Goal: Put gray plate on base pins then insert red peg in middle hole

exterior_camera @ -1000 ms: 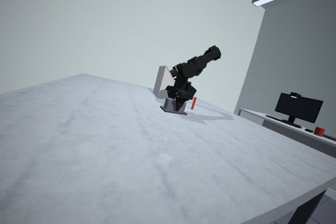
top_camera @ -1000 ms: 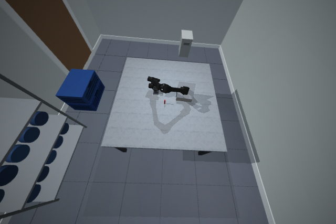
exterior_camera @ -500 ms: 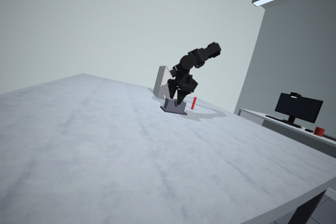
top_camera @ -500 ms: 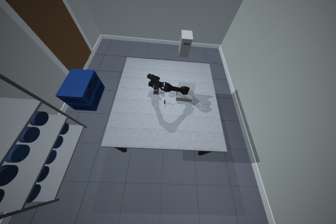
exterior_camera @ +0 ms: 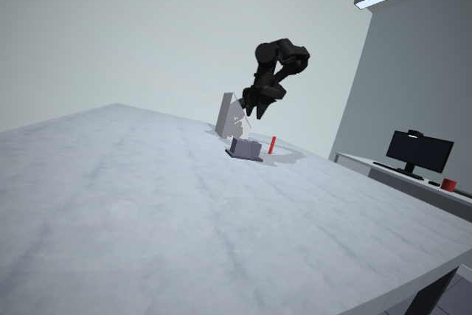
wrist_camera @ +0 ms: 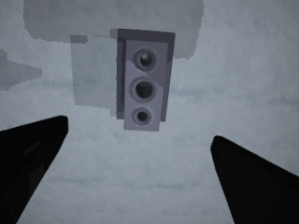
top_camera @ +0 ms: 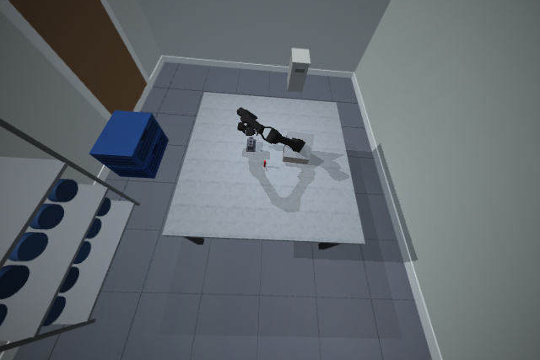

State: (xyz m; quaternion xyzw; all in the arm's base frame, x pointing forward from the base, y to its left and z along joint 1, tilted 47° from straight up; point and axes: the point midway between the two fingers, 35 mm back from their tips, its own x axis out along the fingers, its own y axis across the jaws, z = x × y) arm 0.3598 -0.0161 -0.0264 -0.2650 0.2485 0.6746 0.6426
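My gripper tip is now 180 mm to the right of the red peg, 140 mm past it and 100 mm above it. Also, from my gripper tip: gray plate: 90 mm below.
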